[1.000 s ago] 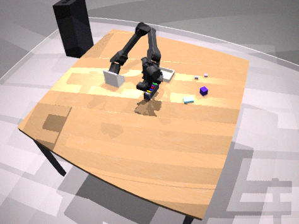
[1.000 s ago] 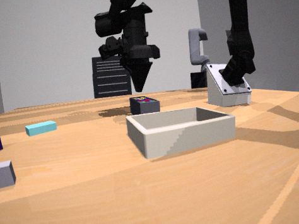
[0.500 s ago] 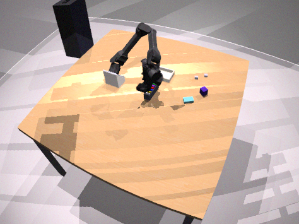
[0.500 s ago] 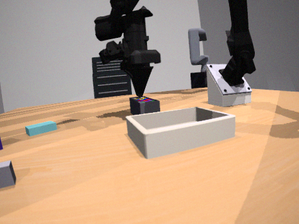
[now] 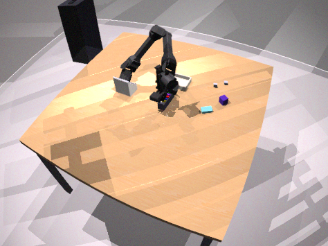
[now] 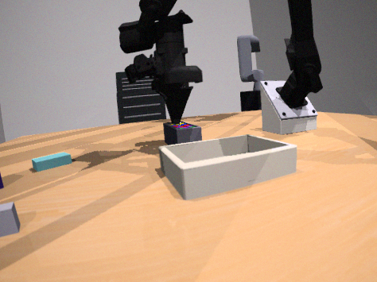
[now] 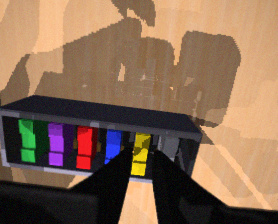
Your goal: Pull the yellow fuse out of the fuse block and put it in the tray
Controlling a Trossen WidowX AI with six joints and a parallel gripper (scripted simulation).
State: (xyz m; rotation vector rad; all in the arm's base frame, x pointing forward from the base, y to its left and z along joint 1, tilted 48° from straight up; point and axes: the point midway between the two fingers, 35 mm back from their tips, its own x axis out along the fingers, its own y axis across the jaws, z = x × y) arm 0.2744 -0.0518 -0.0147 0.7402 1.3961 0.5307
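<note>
Now: gripper tip 2 cm to the left of the white fuse and 1 cm above it. Round my gripper tip: blue fuse: 2 cm to the left, 1 cm below; then yellow fuse: 1 cm below; then red fuse: 4 cm to the left, 1 cm below.
</note>
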